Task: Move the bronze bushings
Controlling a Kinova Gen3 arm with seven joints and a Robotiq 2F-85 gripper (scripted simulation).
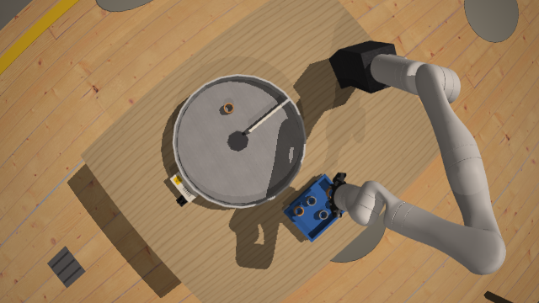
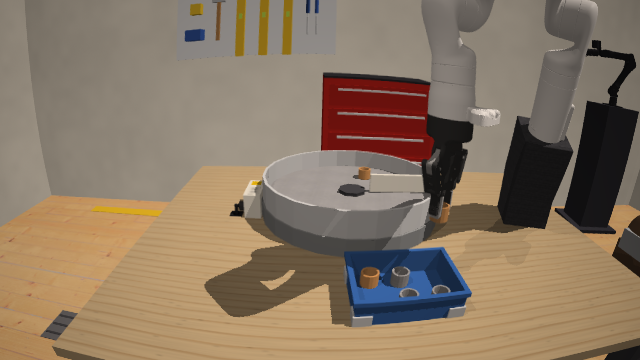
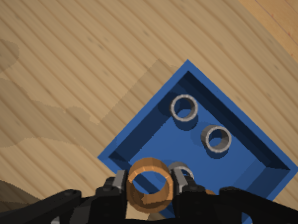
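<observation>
Now: the grey turntable disc 28 cm to the right of my hand, 16 cm ahead of it and 10 cm below it. The rest, counted from my hand: blue crate: 13 cm below, 5 cm ahead, 4 cm to the left.
</observation>
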